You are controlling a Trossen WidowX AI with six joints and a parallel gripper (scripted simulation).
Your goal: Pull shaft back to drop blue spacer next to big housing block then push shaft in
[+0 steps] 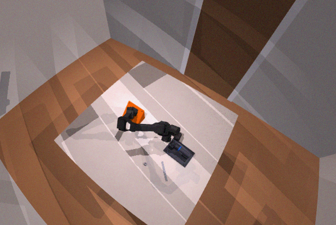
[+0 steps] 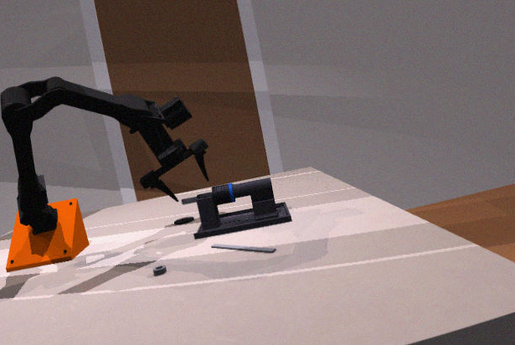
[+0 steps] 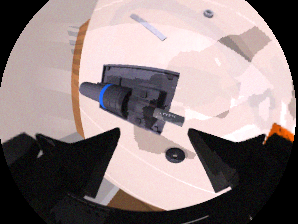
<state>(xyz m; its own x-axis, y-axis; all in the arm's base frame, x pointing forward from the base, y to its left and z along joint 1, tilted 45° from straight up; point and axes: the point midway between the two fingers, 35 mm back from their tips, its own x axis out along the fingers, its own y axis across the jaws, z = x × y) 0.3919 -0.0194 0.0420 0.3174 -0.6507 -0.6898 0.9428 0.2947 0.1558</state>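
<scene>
My gripper tip is now 50 mm short of the grey shaft, 20 mm to the left of it and 20 mm above it. Also, from my gripper tip: flat bar 230 mm to the right, 100 mm below, 80 mm ahead; then blue spacer 90 mm ahead, 30 mm to the right, 20 mm below.
</scene>
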